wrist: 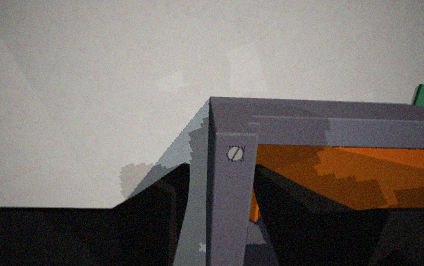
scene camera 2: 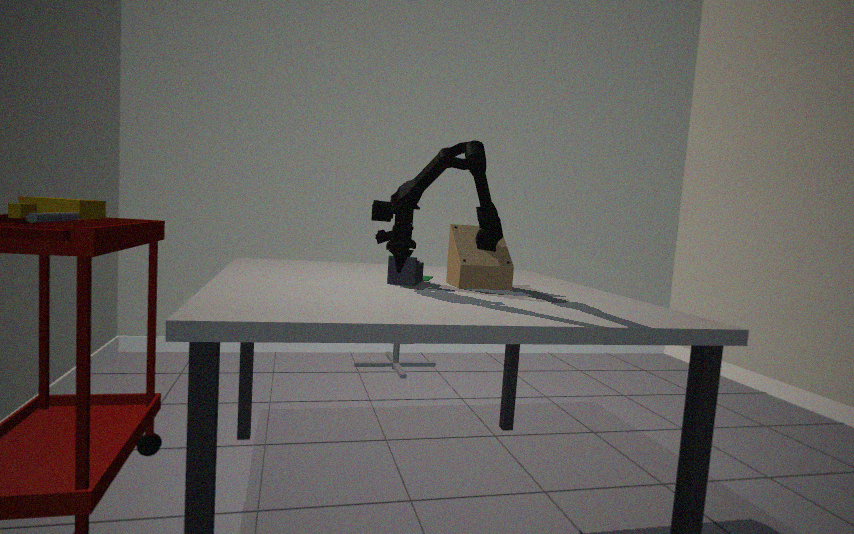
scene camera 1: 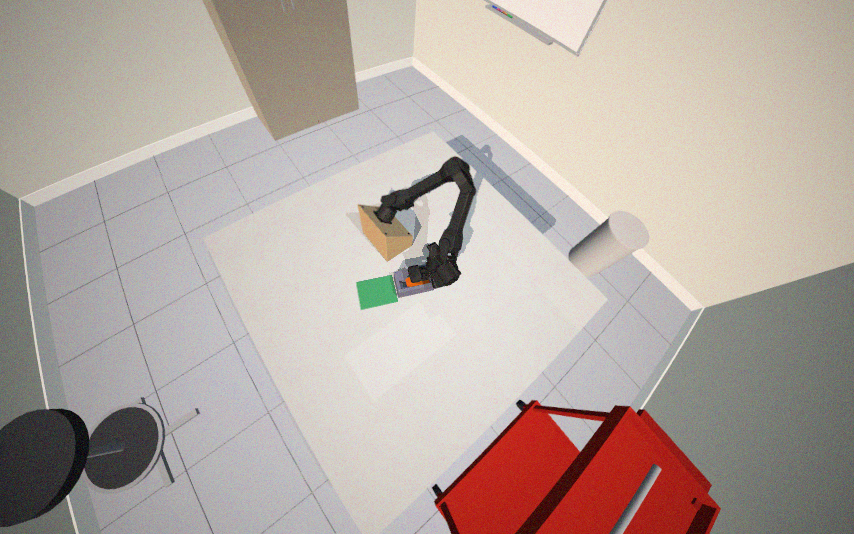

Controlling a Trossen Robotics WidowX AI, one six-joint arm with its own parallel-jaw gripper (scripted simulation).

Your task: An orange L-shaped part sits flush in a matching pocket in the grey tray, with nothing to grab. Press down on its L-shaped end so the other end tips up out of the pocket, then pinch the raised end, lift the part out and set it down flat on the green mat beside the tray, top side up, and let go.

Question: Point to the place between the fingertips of my gripper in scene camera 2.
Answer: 400, 272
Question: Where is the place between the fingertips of my gripper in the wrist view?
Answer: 221, 171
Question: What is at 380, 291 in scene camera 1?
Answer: A green mat.
